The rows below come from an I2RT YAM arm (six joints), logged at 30 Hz.
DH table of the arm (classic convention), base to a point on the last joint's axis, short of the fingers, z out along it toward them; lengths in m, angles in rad. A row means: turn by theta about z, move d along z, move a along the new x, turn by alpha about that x. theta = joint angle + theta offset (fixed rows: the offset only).
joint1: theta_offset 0; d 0.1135; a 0.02; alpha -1.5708
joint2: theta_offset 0; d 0; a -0.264; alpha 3.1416
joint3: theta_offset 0.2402; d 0; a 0.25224; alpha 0
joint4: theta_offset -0.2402; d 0; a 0.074; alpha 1.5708
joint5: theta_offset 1.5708; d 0; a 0; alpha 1.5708
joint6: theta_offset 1.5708; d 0.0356; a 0; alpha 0
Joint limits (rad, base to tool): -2.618..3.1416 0..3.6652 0..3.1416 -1.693..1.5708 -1.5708..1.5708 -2.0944..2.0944
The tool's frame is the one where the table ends.
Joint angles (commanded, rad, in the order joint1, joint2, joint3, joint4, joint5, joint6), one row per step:
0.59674 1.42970 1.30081 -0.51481 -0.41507 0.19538
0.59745 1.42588 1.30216 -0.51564 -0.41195 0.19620
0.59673 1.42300 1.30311 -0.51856 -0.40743 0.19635
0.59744 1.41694 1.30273 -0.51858 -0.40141 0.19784
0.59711 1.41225 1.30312 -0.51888 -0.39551 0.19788
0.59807 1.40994 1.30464 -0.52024 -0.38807 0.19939
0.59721 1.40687 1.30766 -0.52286 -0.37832 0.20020
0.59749 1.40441 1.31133 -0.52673 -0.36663 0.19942
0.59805 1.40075 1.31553 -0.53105 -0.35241 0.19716
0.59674 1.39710 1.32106 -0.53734 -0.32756 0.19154
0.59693 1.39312 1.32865 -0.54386 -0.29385 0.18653
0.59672 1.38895 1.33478 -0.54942 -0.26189 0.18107
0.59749 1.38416 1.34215 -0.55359 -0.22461 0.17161
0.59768 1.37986 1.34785 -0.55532 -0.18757 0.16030
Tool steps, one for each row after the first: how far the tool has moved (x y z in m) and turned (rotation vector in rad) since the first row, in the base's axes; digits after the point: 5 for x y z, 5 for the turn. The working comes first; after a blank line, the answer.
Tool pose at each row, in the base's axes (x y z in m, rotation vector in rad; the steps are taken from these numbers as rounded here):
0.25564 0.19102 0.33893 -0.69158 2.19258 0.88510
0.25487 0.19065 0.34043 -0.68964 2.18869 0.88310
0.25446 0.18992 0.34132 -0.68599 2.18848 0.87799
0.25334 0.18919 0.34293 -0.68158 2.18388 0.87339
0.25267 0.18837 0.34438 -0.67755 2.17960 0.86755
0.25222 0.18814 0.34539 -0.67260 2.17846 0.86111
0.25199 0.18726 0.34701 -0.66488 2.17643 0.85105
0.25166 0.18668 0.34854 -0.65896 2.17486 0.83848
0.25109 0.18593 0.35054 -0.65330 2.17137 0.82281
0.25106 0.18441 0.35275 -0.64264 2.16818 0.79283
0.25091 0.18299 0.35568 -0.62752 2.16338 0.75493
0.25074 0.18147 0.35828 -0.61335 2.15837 0.71855
0.25043 0.18000 0.36160 -0.60071 2.14821 0.67575
0.25038 0.17847 0.36445 -0.58916 2.13694 0.63217

-0.00077 -0.00037 0.00150 0.00121 -0.00403 -0.00223
-0.00118 -0.00110 0.00239 -0.00046 -0.00618 -0.00666
-0.00230 -0.00183 0.00400 0.00035 -0.01177 -0.01161
-0.00297 -0.00265 0.00545 0.00018 -0.01765 -0.01672
-0.00342 -0.00288 0.00646 -0.00145 -0.02105 -0.02260
-0.00365 -0.00376 0.00808 -0.00390 -0.02655 -0.03179
-0.00398 -0.00434 0.00961 -0.00860 -0.03286 -0.04055
-0.00455 -0.00509 0.01161 -0.01437 -0.04213 -0.05029
-0.00458 -0.00661 0.01382 -0.02715 -0.05675 -0.06868
-0.00473 -0.00803 0.01675 -0.04273 -0.07546 -0.09318
-0.00490 -0.00955 0.01935 -0.05791 -0.09348 -0.11648
-0.00521 -0.01102 0.02267 -0.07552 -0.11838 -0.14118
-0.00526 -0.01255 0.02552 -0.09388 -0.14431 -0.16544

